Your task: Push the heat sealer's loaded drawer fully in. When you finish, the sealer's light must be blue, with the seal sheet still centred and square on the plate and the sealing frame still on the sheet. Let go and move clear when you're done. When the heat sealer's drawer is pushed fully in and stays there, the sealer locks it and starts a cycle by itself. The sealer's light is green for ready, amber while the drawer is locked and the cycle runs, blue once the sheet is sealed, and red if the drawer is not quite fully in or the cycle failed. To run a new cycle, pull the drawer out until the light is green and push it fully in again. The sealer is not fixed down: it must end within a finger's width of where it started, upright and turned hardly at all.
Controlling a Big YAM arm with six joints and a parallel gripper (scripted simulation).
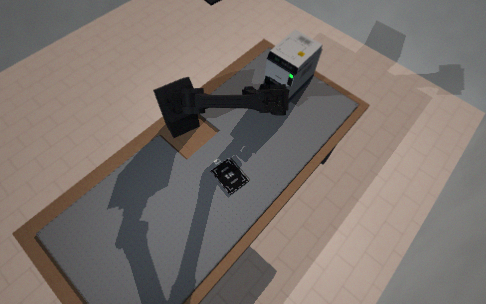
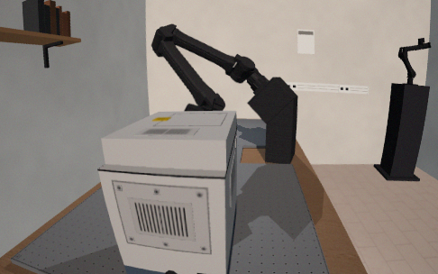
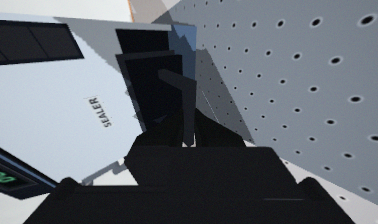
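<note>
The black sealer drawer is 12 cm to the left of my hand, 2 cm behind it and 1 cm below it.
</note>
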